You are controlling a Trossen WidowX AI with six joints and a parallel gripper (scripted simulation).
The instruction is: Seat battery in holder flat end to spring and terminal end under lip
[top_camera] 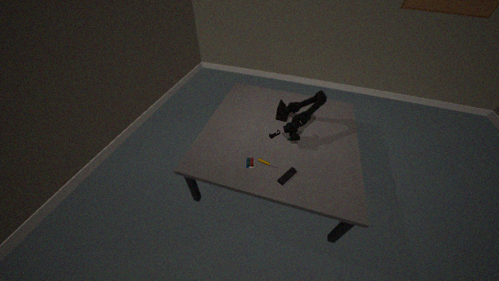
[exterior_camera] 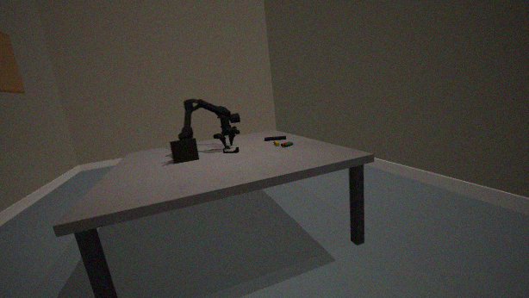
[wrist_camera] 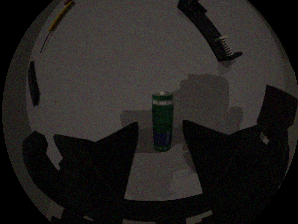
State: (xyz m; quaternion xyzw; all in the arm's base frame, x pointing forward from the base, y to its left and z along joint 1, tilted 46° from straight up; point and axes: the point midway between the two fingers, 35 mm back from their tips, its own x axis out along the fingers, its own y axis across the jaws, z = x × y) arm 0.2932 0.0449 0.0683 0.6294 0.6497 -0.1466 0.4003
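My gripper tip is now 10 mm above the battery. From my gripper tip the other things lie so: yellow screwdriver 300 mm ahead, 140 mm to the right, 10 mm below.
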